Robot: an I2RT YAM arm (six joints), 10 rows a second.
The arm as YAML. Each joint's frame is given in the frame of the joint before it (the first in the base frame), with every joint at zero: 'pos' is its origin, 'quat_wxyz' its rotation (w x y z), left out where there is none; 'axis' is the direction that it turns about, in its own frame. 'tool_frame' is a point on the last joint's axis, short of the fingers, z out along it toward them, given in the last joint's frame.
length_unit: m
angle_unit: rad
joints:
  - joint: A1
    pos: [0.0, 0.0, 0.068]
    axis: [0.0, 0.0, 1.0]
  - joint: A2
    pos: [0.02, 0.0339, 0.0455]
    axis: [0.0, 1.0, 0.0]
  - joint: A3
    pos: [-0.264, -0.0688, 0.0]
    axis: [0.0, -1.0, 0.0]
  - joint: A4
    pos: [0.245, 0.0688, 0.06]
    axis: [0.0, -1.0, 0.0]
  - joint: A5
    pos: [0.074, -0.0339, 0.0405]
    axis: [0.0, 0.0, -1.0]
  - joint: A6
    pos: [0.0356, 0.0, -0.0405]
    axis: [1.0, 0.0, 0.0]
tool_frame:
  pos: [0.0, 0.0, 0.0]
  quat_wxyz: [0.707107, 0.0, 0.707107, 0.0]
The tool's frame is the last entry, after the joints.
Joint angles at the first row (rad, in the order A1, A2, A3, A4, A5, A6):
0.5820, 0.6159, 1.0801, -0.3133, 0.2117, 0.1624
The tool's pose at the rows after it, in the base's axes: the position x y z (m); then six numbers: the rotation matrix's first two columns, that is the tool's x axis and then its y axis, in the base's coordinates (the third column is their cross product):
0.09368, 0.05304, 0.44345, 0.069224, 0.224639, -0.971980, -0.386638, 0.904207, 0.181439
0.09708, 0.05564, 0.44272, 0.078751, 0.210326, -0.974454, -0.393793, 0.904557, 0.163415
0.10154, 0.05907, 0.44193, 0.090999, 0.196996, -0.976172, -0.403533, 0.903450, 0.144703
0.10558, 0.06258, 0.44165, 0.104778, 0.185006, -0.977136, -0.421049, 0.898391, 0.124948
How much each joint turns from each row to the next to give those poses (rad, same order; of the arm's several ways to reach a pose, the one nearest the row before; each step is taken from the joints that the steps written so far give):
0.0001, 0.0030, -0.0133, 0.0186, -0.0081, -0.0091
0.0000, 0.0101, -0.0072, 0.0217, -0.0087, -0.0179
0.0002, 0.0137, -0.0090, 0.0303, -0.0112, -0.0187
0.0000, 0.0138, -0.0073, 0.0311, -0.0202, -0.0183

